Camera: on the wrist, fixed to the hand. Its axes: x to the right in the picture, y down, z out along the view.
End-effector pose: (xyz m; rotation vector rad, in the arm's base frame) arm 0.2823 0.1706 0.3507 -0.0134 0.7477 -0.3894
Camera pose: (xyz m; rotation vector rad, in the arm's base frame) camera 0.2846 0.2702 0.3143 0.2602 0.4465 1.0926
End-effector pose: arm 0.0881 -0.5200 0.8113 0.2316 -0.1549 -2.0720
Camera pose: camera 0.1849 -0.5606 0.7958 -0.2091 -0.1247 -0.6203
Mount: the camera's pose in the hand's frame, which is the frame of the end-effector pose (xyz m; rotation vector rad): -0.0093 0.0987 -0.0378 -0.2403 -0.1923 1.4757
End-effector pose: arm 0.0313 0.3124 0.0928 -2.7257 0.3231 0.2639
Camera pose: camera 0.0021 0.2104 0.0949 1.9955 -2.1939 -0.9112
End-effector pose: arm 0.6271 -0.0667 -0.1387 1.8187 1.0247 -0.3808
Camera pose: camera 0.6922 -0.0552 -0.0557 1.7793 -0.5129 0.4522
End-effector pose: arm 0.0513 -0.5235 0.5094 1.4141 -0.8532 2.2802
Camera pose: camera -0.0256 -0.5749 0.4574 -0.5418 1.6563 -1.5652
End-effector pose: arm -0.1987 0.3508 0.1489 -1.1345 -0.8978 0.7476
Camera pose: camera -0.1745 0.3526 0.0456 -1.9252 -0.1387 1.9816
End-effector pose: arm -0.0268 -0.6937 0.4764 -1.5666 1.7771 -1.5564
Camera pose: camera -0.1035 -0.6851 0.4036 -0.1157 2.1165 -0.4361
